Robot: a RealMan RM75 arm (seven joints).
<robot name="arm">
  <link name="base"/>
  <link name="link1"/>
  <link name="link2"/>
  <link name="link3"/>
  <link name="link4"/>
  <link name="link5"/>
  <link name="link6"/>
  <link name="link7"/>
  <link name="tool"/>
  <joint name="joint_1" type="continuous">
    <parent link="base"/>
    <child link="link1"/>
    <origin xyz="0 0 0.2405"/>
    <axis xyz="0 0 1"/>
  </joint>
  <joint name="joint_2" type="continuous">
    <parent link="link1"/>
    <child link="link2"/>
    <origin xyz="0 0 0"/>
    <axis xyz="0 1 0"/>
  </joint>
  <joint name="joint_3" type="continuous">
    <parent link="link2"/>
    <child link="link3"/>
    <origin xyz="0 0 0.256"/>
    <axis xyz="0 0 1"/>
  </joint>
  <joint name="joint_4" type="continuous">
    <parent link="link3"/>
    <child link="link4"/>
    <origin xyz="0 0 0"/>
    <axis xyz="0 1 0"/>
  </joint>
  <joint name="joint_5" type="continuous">
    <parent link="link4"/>
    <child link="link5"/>
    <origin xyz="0 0 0.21"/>
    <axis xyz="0 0 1"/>
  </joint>
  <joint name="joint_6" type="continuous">
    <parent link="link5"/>
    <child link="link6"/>
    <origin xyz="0 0 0"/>
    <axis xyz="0 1 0"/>
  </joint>
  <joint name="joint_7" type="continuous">
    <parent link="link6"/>
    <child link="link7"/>
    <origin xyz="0 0 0.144"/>
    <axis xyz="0 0 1"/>
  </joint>
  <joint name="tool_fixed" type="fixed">
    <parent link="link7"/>
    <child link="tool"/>
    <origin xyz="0 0 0"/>
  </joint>
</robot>
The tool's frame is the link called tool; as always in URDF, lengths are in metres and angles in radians. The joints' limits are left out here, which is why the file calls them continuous.
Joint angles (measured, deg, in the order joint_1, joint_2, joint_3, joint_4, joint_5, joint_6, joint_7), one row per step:
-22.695 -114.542 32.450 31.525 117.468 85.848 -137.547
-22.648 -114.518 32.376 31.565 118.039 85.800 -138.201
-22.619 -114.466 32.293 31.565 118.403 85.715 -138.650
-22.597 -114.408 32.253 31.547 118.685 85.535 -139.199
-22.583 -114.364 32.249 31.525 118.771 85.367 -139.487
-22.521 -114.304 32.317 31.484 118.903 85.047 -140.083
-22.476 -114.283 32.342 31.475 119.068 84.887 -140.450
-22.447 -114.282 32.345 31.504 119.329 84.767 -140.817
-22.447 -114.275 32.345 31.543 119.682 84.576 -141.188
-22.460 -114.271 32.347 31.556 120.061 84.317 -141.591
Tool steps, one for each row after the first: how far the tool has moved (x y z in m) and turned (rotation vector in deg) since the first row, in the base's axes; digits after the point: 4 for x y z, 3 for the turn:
-0.0012 -0.0009 -0.0003 -0.491 0.090 0.656
-0.0023 -0.0014 -0.0002 -0.748 0.171 1.158
-0.0034 -0.0017 0.0000 -0.956 0.219 1.776
-0.0041 -0.0016 0.0001 -0.989 0.261 2.137
-0.0054 -0.0018 0.0002 -1.110 0.304 2.868
-0.0063 -0.0021 0.0001 -1.251 0.351 3.309
-0.0070 -0.0025 -0.0001 -1.455 0.436 3.708
-0.0079 -0.0027 -0.0003 -1.676 0.635 4.122
-0.0089 -0.0028 -0.0006 -1.899 0.859 4.598

